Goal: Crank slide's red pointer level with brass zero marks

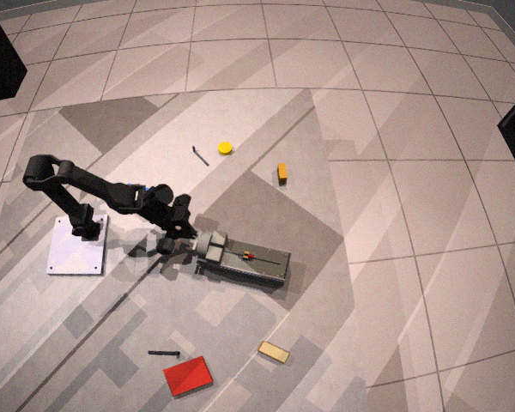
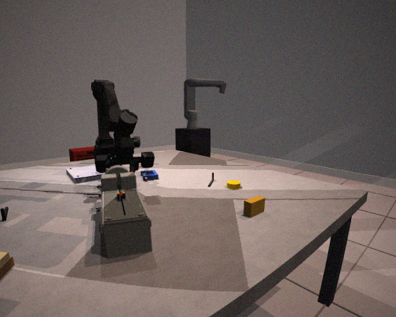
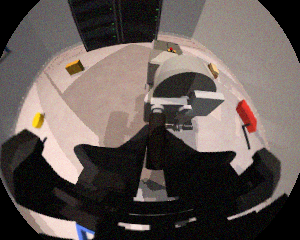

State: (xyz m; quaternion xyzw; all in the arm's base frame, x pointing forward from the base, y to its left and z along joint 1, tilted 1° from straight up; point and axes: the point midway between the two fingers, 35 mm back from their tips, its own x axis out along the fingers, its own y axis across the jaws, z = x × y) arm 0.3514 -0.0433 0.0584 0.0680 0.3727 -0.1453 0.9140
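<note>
Now: the red pointer 16 cm ahead of my gripper tip, 8 cm to the right of it and 2 cm above it. Also, from my gripper tip: blue block (21 cm behind, 19 cm to the left, 5 cm below); bent black rod (35 cm to the left, 5 cm below); dark crank handle (3 cm above, 2 cm behind, 1 cm to the left).
</note>
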